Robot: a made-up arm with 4 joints.
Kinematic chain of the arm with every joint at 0, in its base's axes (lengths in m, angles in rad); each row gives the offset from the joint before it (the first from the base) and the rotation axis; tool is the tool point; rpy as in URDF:
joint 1: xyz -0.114 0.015 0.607 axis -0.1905 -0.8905 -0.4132
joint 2: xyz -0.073 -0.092 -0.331 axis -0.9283 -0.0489 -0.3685
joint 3: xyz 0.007 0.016 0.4 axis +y
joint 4: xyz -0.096 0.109 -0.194 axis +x
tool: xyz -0.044 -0.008 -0.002 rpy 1.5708 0 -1.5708
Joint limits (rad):
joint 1: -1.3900..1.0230
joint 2: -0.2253..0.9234
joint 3: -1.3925..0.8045
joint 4: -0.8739..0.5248
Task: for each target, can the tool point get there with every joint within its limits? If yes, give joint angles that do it. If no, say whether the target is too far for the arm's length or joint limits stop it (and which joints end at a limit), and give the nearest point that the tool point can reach.
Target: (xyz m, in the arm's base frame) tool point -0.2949 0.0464 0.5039
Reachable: yes | joints -0.6859 0.1718 -0.5556 -0.2591
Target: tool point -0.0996 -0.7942 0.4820
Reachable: no: joint limits stop it (at a limit: joint 1, joint 2) | nearest point -0.1217 -0.2043 0.8312 | short by 0.686 m
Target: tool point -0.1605 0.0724 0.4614
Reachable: yes | joints -0.6410 0.1004 -1.1395 -0.4539
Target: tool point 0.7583 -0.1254 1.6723
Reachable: no: too far | nearest point -0.1239 -0.1629 0.8560 | short by 1.203 m
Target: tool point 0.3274 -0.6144 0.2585
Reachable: no: joint limits stop it (at a limit: joint 1, joint 2, joint 4) | nearest point 0.1601 -0.0210 0.4556 | short by 0.647 m
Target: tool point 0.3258 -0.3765 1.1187
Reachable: no: joint limits stop it (at a limit: joint 1, joint 2, joint 3, joint 4) | nearest point -0.1054 -0.2026 0.8338 | short by 0.545 m
